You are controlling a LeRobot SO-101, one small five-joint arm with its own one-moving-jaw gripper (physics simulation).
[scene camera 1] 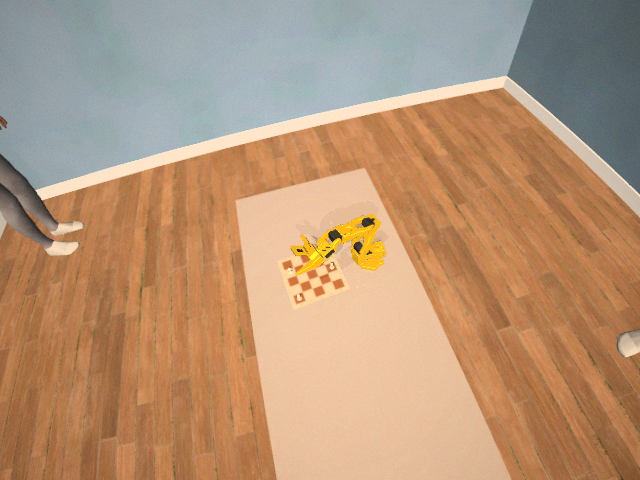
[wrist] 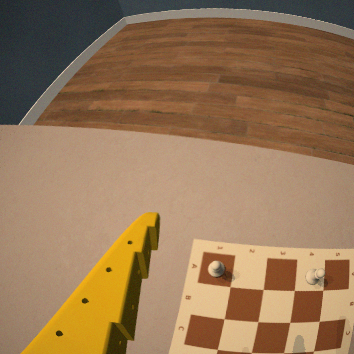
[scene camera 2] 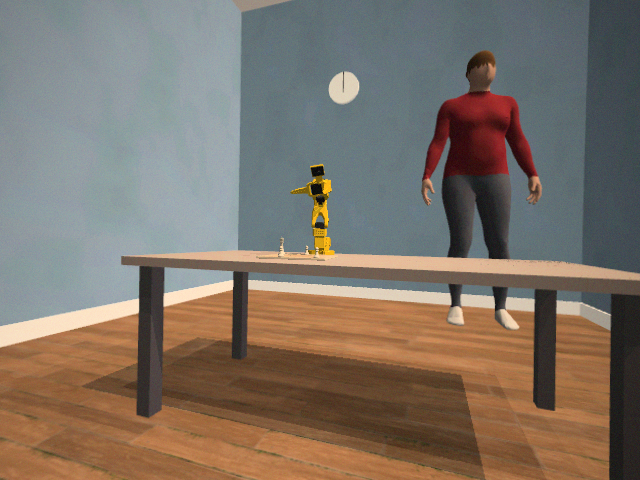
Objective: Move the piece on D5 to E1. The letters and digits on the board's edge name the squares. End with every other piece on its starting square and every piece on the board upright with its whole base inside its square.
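Seen in the pictures: hand, tool point: (scene camera 1: pixel 296 273) (wrist: pixel 158 226) (scene camera 2: pixel 322 193); arm's base, link origin: (scene camera 1: pixel 364 259).
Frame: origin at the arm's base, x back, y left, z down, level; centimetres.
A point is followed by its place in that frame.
Note:
The chessboard (scene camera 1: pixel 295 306) @[x -30.0, y 11.4, z -0.6 cm] (wrist: pixel 182 300) @[x -23.3, y 11.4, z -0.7 cm] lies on the table. The piece on D5 does not show clearly; the arm covers that part in scene camera 1, and D5 lies outside the wrist view. E1 (scene camera 1: pixel 338 283) @[x -12.7, y 7.1, z -0.7 cm] looks empty. A pawn (scene camera 1: pixel 299 297) @[x -27.8, y 8.9, z -1.7 cm] (scene camera 2: pixel 316 252) @[x -28.3, y 8.8, z -2.2 cm] (wrist: pixel 216 269) @[x -27.5, y 8.5, z -3.6 cm] stands on A1, a taller pale piece (scene camera 1: pixel 290 270) @[x -28.7, y -2.4, z -2.8 cm] (wrist: pixel 314 276) @[x -28.6, y -2.7, z -2.1 cm] on A4, and another piece (scene camera 1: pixel 331 266) @[x -13.3, y 0.0, z -1.9 cm] (scene camera 2: pixel 307 250) @[x -13.4, y 0.1, z -2.2 cm] on E3. My gripper (scene camera 1: pixel 297 261) @[x -26.0, y 9.7, z -20.7 cm] is wide open, high above the board; its notched fixed jaw (wrist: pixel 112 285) @[x -23.9, y 9.6, z -22.5 cm] shows in the wrist view, with the moving jaw outside it.
The yellow arm's base (scene camera 1: pixel 369 256) @[x 1.0, y 1.9, z -4.9 cm] (scene camera 2: pixel 322 244) @[x -4.1, y 2.7, z -4.3 cm] stands on the table (scene camera 1: pixel 351 372) @[x -17.4, y 38.8, z 0.0 cm] (scene camera 2: pixel 413 268) @[x -44.0, y 38.1, z 0.0 cm] beside the board's E side. In scene camera 2 a person in red (scene camera 2: pixel 480 134) stands behind the table.

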